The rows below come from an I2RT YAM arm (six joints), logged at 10 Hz.
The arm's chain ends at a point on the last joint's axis. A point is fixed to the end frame.
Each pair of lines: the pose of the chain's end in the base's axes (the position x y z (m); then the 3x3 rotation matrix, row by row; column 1 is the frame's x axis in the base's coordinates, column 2 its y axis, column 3 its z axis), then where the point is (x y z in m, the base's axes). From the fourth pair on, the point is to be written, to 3 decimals.
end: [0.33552, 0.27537, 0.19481], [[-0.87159, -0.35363, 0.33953], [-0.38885, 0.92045, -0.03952], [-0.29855, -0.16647, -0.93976]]
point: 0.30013 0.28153 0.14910
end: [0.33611, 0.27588, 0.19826], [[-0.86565, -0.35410, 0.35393], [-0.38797, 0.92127, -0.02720], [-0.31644, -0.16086, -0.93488]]
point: 0.30140 0.28248 0.15209
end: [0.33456, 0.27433, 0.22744], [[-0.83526, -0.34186, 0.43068], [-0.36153, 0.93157, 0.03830], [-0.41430, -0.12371, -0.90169]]
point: 0.30380 0.28432 0.17912
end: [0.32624, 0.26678, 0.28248], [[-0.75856, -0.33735, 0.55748], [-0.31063, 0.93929, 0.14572], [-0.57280, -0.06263, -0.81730]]
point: 0.303 0.282 0.232
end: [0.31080, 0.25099, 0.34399], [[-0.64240, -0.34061, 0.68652], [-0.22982, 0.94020, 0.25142], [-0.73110, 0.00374, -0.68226]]
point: 0.296 0.273 0.292
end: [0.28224, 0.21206, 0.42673], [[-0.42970, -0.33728, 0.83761], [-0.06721, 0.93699, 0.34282], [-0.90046, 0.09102, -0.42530]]
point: 0.281 0.244 0.378
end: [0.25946, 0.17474, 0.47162], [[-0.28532, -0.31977, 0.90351], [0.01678, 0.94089, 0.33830], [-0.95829, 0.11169, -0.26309]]
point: 0.267 0.210 0.426
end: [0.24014, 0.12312, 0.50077], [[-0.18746, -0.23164, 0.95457], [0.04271, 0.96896, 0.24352], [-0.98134, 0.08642, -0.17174]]
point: 0.256 0.157 0.456
